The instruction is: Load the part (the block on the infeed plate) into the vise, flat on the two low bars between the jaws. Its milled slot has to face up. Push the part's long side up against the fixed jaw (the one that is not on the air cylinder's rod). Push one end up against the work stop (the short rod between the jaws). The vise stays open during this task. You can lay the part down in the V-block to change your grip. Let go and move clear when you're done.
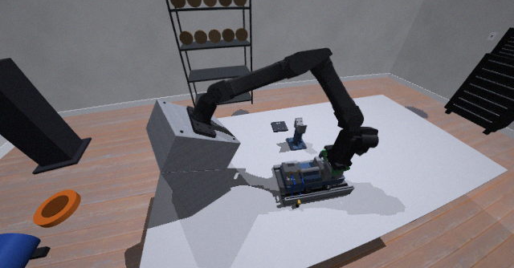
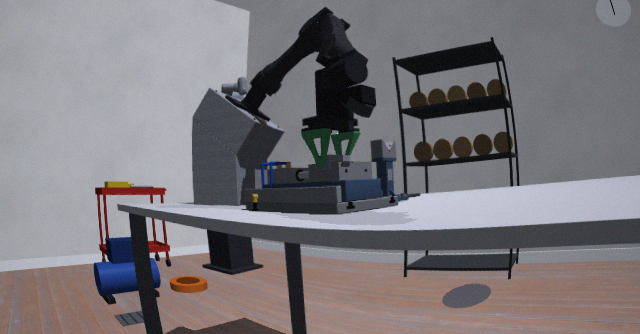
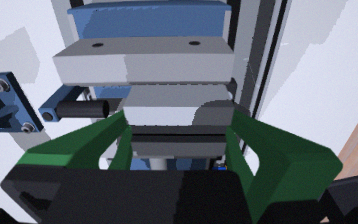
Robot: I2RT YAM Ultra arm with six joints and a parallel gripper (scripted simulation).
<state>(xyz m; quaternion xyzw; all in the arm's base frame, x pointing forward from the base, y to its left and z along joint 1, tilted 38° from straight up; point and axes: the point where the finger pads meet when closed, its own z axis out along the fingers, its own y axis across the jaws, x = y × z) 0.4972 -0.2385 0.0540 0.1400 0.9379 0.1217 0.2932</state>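
Right now the part is 1 cm above my hand. From my hand the other things lie so: work stop (6 cm to the left, 2 cm ahead); then fixed jaw (4 cm ahead, 2 cm below, 1 cm to the left); then moving jaw (3 cm to the left, 2 cm below, 2 cm behind).
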